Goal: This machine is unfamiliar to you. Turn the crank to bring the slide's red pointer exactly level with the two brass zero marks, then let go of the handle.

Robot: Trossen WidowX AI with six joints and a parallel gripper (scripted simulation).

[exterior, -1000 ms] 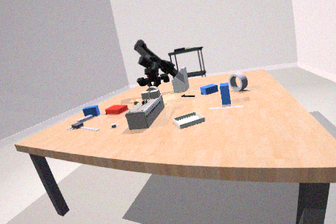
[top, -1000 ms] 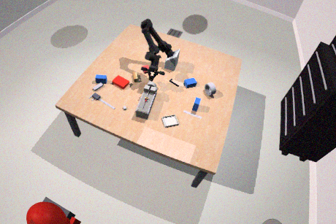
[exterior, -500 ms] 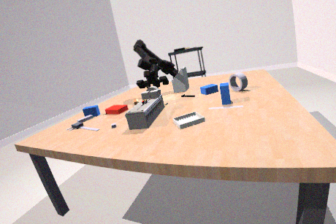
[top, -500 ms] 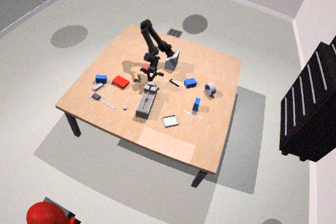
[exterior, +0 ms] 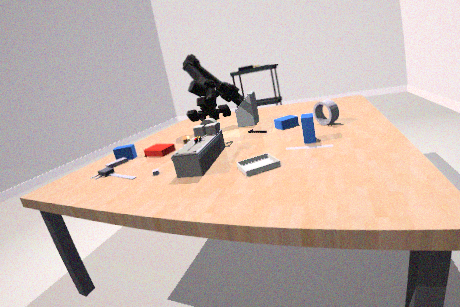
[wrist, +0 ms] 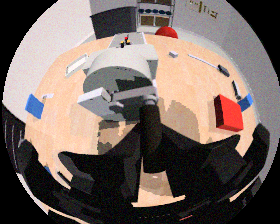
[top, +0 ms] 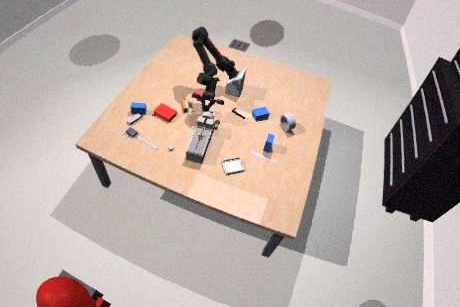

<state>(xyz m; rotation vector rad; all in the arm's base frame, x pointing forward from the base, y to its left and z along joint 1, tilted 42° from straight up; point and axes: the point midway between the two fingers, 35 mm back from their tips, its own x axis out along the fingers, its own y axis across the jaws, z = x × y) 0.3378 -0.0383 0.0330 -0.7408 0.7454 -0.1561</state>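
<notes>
Right now my gripper tip is 2 cm past the dark crank handle and 2 cm below it. Also, from my gripper tip: red block: 5 cm ahead, 23 cm to the right, 6 cm below; then white tray: 22 cm ahead, 27 cm to the left, 7 cm below; then red pointer: 18 cm ahead, 5 cm to the left, 1 cm above.
</notes>
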